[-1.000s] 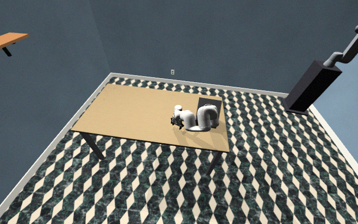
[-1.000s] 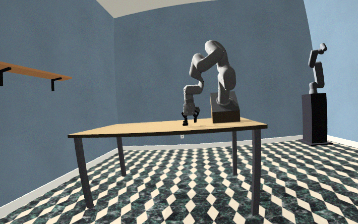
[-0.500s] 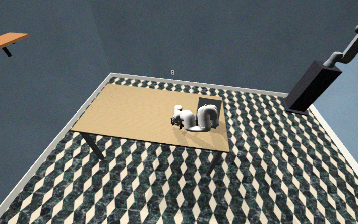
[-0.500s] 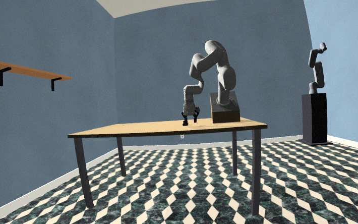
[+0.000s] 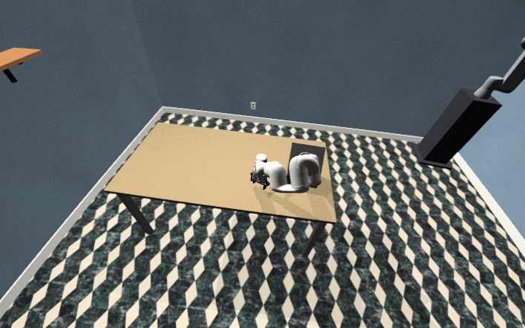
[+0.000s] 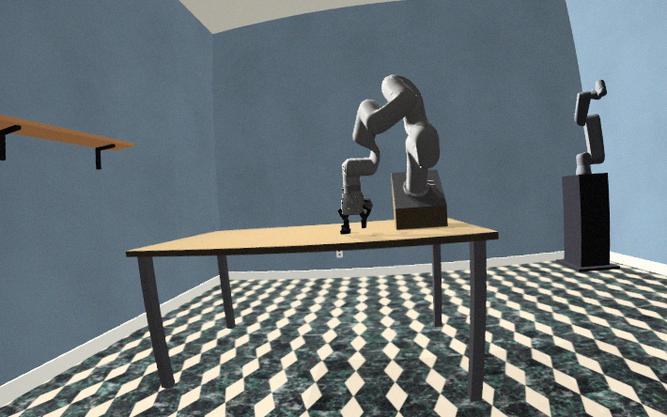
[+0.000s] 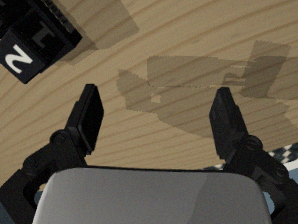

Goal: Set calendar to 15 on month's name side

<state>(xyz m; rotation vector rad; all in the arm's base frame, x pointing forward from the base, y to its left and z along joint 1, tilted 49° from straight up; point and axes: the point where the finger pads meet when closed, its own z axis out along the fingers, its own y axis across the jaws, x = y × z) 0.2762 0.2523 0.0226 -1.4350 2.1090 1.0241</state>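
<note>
My gripper is now 70 mm to the left of the black cube, 60 mm short of it and 10 mm above it. Round my hand: black digit cube 110 mm to the right, 70 mm ahead, 10 mm below.
</note>
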